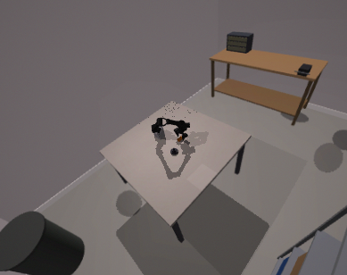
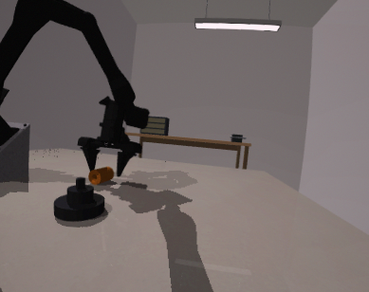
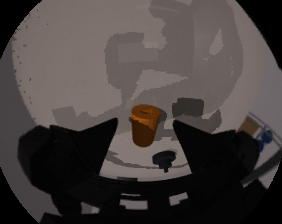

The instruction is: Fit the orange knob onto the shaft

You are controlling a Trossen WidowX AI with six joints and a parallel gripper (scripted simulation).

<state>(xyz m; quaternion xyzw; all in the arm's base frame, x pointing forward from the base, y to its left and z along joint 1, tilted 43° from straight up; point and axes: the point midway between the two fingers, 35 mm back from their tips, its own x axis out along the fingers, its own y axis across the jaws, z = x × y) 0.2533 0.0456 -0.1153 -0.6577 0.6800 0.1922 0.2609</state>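
The orange knob is 10 mm to the right of my gripper tip. Round my gripper tip: dark shaft (190 mm to the right, 70 mm ahead, 10 mm above).
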